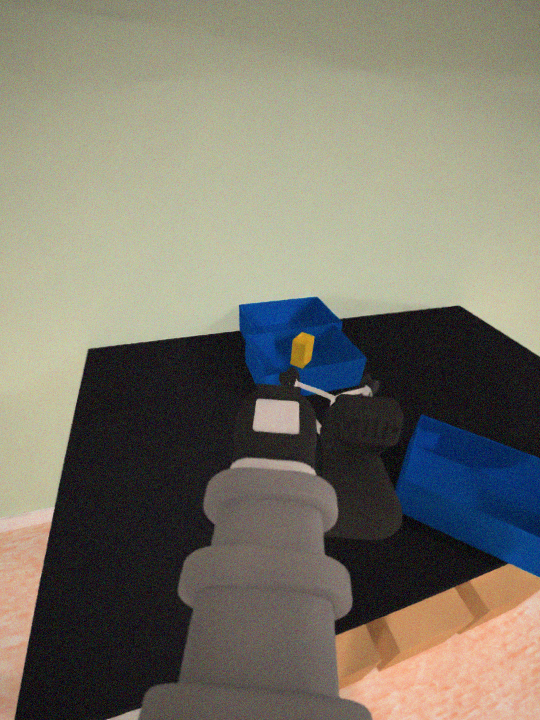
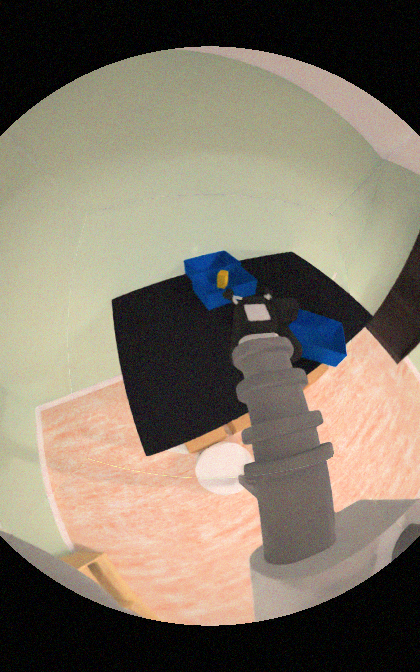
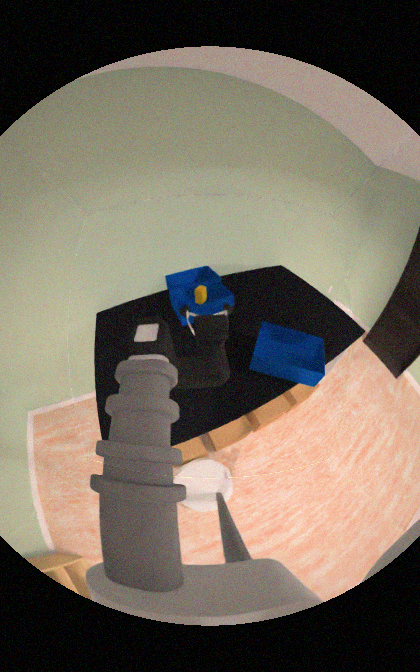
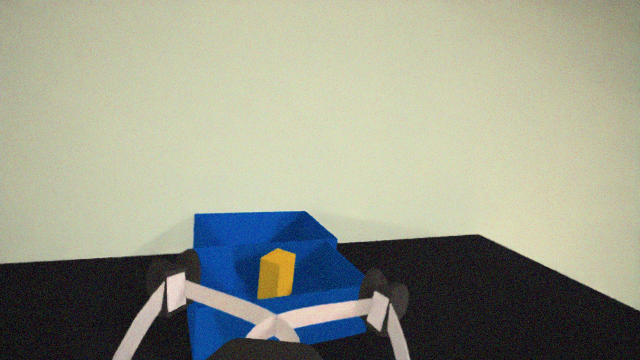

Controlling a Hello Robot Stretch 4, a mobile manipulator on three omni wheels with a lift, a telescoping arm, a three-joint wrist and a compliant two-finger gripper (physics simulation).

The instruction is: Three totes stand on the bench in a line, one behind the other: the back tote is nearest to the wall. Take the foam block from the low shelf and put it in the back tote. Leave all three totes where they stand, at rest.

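Places are measured from the robot's base along level axes (x down, y back, z left), in centimetres.
Pixels of known places: gripper, fingertip midpoint: [image 1: 327, 376] [image 4: 282, 280].
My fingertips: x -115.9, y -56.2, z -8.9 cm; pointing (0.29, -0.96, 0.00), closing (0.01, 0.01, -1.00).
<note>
Behind a point stands the place of what it marks.
The yellow foam block [image 1: 301, 350] @[y -94.0, x -95.5, z -6.9 cm] [image 2: 222, 279] [image 3: 200, 294] [image 4: 276, 274] @[y -93.7, x -95.8, z -7.4 cm] stands upright inside the nearer of two adjoining blue totes, the middle tote [image 1: 342, 371] @[y -85.2, x -95.4, z -18.3 cm] [image 2: 212, 300] [image 3: 177, 302] [image 4: 345, 296] @[y -85.8, x -97.1, z -19.8 cm]; its foot is hidden by that tote's front wall. The back tote [image 1: 273, 315] @[y -119.4, x -93.0, z 2.9 cm] [image 2: 207, 262] [image 3: 192, 276] [image 4: 250, 227] @[y -120.0, x -94.5, z 1.5 cm] is behind it by the wall. The front tote [image 1: 465, 482] @[y -55.9, x -89.0, z -44.0 cm] [image 2: 320, 335] [image 3: 287, 350] stands apart at the front right. My gripper [image 1: 330, 380] @[y -56.2, x -115.9, z -8.9 cm] [image 2: 248, 295] [image 3: 206, 310] [image 4: 282, 280] @[y -56.2, x -115.9, z -8.9 cm] is open, on the near side of the middle tote, with the block beyond its fingertips.
The totes stand on the black bench top [image 1: 145, 436] @[y -62.1, x -88.7, z 30.7 cm] [image 4: 450, 280] @[y -111.0, x -88.7, z -51.6 cm]. Tan wooden parts [image 1: 441, 616] @[y -49.5, x -24.3, z -60.1 cm] show under its front edge. A white round object [image 2: 220, 468] is below that edge. A wooden piece [image 2: 82, 559] is at the lower left. A dark brown object [image 2: 400, 320] is at the right.
</note>
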